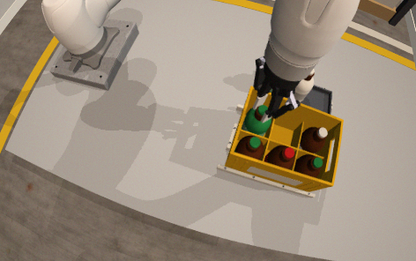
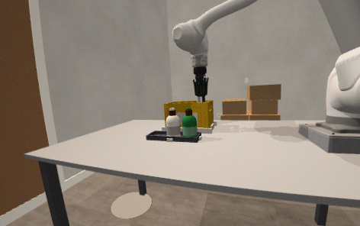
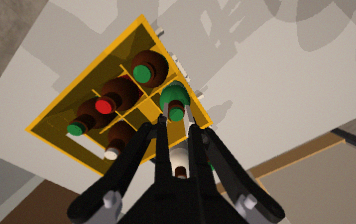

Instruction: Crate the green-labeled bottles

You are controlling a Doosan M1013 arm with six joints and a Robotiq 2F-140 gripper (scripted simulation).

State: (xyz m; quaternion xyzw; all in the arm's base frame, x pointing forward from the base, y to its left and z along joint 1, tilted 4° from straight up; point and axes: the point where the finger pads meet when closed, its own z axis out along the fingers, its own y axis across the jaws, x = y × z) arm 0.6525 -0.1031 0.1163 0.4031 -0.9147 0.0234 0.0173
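Right now the yellow crate is 90 mm below my hand, 90 mm ahead of it and 40 mm to the right of it. From my hand the other things lie so: red-capped bottle: 90 mm below, 90 mm ahead, 80 mm to the right; then brown bottle: 170 mm ahead, 90 mm below; then white-labeled bottle: 180 mm to the left, 110 mm ahead, 90 mm below.
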